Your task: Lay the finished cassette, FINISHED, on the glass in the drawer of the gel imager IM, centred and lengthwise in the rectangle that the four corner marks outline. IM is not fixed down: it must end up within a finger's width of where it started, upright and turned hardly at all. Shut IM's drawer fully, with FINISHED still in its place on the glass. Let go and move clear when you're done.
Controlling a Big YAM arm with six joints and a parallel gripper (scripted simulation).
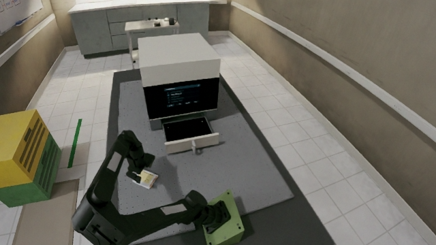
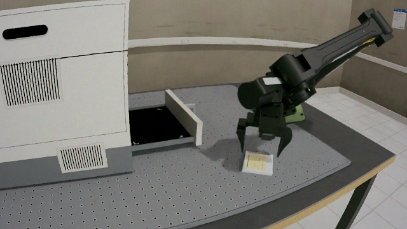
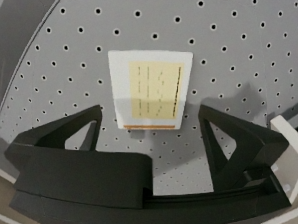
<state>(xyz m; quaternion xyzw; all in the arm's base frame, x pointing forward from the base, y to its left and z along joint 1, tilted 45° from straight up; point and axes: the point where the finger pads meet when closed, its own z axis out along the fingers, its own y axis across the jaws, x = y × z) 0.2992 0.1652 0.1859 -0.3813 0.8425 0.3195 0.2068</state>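
Right now the cassette is 1 cm to the right of my hand and 4 cm below it. The rest, counted from my hand: imager drawer: 23 cm ahead, 27 cm to the right, 1 cm above.
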